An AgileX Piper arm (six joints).
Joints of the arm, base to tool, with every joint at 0 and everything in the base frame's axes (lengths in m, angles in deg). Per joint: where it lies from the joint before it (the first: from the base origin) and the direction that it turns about. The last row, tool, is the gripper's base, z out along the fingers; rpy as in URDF.
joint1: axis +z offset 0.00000 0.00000 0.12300
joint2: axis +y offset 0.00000 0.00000 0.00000
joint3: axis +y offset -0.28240 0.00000 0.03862
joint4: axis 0.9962 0 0.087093 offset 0.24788 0.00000 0.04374
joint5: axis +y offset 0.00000 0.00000 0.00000
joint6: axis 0.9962 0 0.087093 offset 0.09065 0.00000 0.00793
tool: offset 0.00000 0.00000 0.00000 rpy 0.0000 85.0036 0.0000
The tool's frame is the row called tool.
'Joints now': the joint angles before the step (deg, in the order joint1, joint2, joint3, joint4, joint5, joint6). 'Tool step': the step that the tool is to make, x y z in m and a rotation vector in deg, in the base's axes. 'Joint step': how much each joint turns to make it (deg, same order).
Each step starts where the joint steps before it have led.
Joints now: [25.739, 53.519, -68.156, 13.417, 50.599, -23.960]
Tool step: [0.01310, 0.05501, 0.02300, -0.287, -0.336, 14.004]
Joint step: [10.972, 10.027, -10.765, 2.841, 1.347, -3.511]
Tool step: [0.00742, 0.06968, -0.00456, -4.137, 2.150, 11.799]
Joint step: [11.218, 11.462, -8.706, -0.877, 1.845, -0.750]
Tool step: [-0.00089, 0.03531, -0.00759, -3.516, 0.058, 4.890]
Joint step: [5.159, 5.761, -4.381, -2.151, 1.422, -0.039]
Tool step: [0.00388, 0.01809, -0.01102, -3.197, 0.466, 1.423]
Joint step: [1.760, 3.528, -1.813, -1.657, 1.133, 0.210]
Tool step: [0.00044, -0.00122, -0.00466, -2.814, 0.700, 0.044]
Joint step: [0.000, 0.345, -0.053, -1.109, 2.425, 0.194]
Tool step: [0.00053, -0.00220, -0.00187, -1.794, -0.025, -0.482]
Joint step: [0.001, 0.000, 0.002, -1.406, 1.394, 0.525]
